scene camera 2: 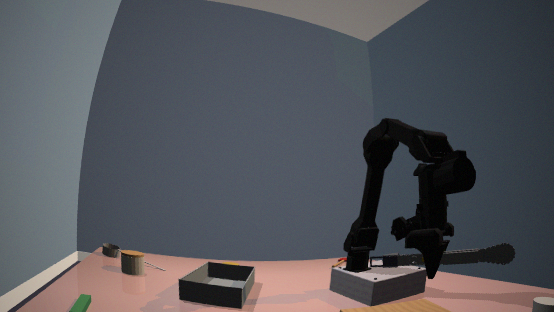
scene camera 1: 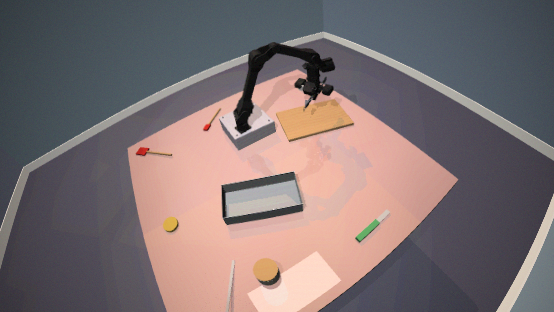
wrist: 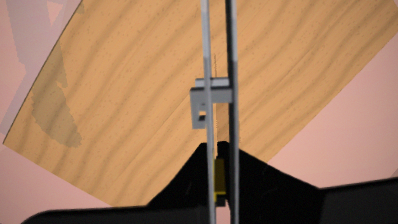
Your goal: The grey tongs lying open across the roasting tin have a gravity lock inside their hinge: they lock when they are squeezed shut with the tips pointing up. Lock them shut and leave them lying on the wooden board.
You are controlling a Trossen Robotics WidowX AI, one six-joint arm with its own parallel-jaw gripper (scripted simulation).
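Observation:
Scene camera 1 takes in a wooden board [scene camera 1: 322,117] together with a roasting tin [scene camera 1: 276,195]. In the wrist view the board [wrist: 109,112] appears again, along with the gripper [wrist: 213,150]. Scene camera 2 has the gripper [scene camera 2: 431,278] too, and the roasting tin [scene camera 2: 211,279] is visible there as well.

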